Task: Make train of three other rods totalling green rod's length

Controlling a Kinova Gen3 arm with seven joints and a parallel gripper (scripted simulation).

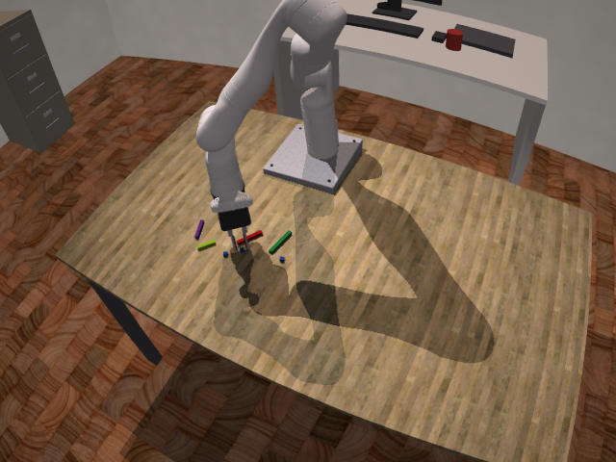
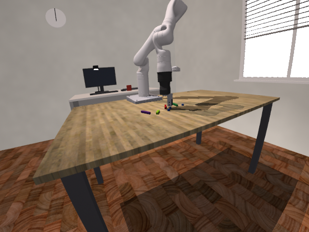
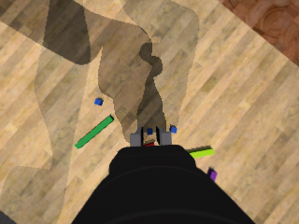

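My hand is 40 mm past the red rod, 30 mm above it and 10 mm to the left of it. Round my hand: green rod: 70 mm to the left, 70 mm behind, 30 mm below; purple rod: 150 mm to the right, 30 mm below; lime rod: 90 mm to the right, 40 mm ahead, 30 mm below.
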